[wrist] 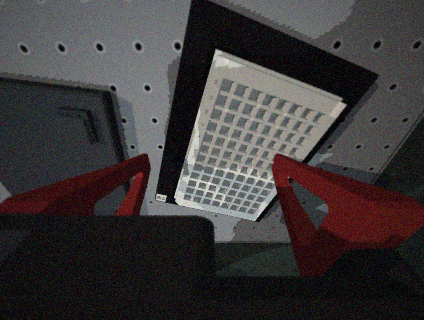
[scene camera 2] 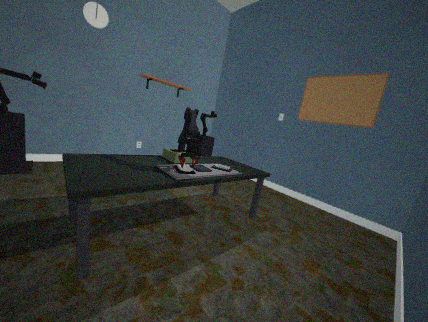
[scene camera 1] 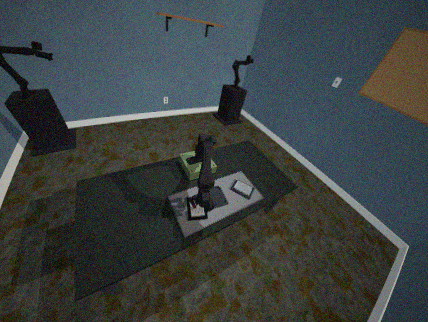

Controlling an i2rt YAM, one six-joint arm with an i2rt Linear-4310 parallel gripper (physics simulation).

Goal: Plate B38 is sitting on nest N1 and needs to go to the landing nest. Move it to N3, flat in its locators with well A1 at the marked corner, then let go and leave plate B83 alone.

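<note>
A white well plate point(scene camera 1: 198, 210) point(scene camera 2: 186, 170) point(wrist: 250, 145) lies in a black nest point(wrist: 187, 100) at the left end of the pegboard. The nest has a small tag point(wrist: 160, 198), blurred, at one corner. My gripper point(scene camera 2: 188, 166) point(wrist: 211, 160) is open, its red fingers above the plate. In the wrist view the right finger overlaps the plate's edge and the left finger is out to its left; nothing is between them. A dark grey nest point(scene camera 1: 219, 199) point(scene camera 2: 202, 168) point(wrist: 45, 135) without a plate is in the middle. A second plate point(scene camera 1: 243, 187) point(scene camera 2: 221, 167) lies at the right end. Plate and nest names are not readable.
The holed grey board point(scene camera 1: 226, 210) point(wrist: 95, 20) lies on a dark table point(scene camera 1: 110, 225) point(scene camera 2: 110, 175). A green open bin point(scene camera 1: 195, 174) point(scene camera 2: 171, 155) stands behind the board, near the arm. The dark nest has a raised L-shaped locator point(wrist: 90, 120).
</note>
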